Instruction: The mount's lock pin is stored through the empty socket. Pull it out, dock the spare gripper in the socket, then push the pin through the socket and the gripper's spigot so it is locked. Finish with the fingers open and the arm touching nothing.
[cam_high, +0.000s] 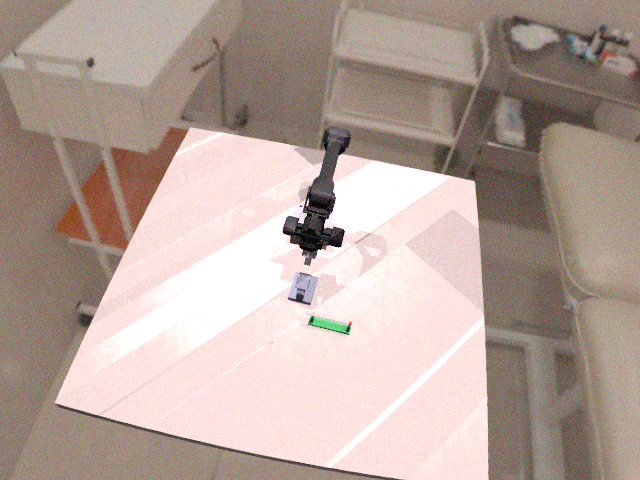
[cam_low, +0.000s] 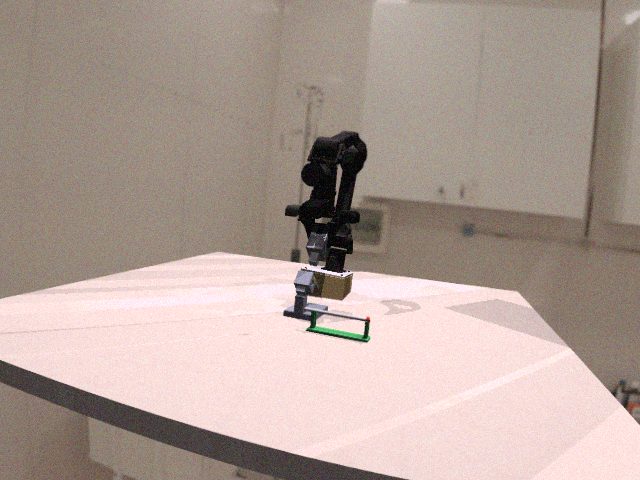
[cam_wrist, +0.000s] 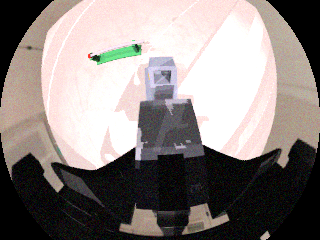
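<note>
My gripper tip is 16 cm short of the green rack, 14 cm above it and 13 cm to the right of it. Also, from my gripper tip: grey mount: 11 cm below, 8 cm ahead, 1 cm to the left; spare gripper: 1 cm ahead.
</note>
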